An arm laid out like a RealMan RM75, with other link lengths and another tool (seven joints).
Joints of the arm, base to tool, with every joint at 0 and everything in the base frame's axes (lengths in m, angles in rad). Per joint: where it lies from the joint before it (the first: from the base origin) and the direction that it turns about. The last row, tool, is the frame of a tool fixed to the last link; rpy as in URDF.
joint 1: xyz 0.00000 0.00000 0.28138 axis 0 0 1
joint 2: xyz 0.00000 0.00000 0.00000 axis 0 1 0
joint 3: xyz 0.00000 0.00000 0.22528 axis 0 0 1
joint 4: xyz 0.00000 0.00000 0.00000 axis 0 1 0
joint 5: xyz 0.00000 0.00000 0.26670 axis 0 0 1
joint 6: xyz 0.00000 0.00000 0.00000 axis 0 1 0
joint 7: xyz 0.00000 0.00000 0.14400 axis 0 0 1
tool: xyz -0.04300 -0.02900 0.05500 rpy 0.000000 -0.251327 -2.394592
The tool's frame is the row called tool.
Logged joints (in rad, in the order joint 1, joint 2, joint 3, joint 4, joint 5, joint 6, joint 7), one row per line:
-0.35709, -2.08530, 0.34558, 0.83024, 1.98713, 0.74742, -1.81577
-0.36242, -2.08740, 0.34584, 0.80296, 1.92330, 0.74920, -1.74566
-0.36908, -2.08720, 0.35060, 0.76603, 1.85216, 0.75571, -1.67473
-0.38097, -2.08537, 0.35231, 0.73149, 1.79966, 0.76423, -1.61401
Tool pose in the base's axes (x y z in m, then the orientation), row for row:
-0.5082, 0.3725, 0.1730, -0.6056, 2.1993, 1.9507
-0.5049, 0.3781, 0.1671, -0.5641, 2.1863, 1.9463
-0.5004, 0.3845, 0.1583, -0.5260, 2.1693, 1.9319
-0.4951, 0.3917, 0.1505, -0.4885, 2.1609, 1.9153
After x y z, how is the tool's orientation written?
As a rotation vector, in radians.
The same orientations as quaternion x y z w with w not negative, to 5 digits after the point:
-0.20127, 0.73094, 0.64832, 0.07000
-0.18862, 0.73105, 0.65080, 0.08022
-0.17738, 0.73154, 0.65148, 0.09461
-0.16586, 0.73369, 0.65030, 0.10631

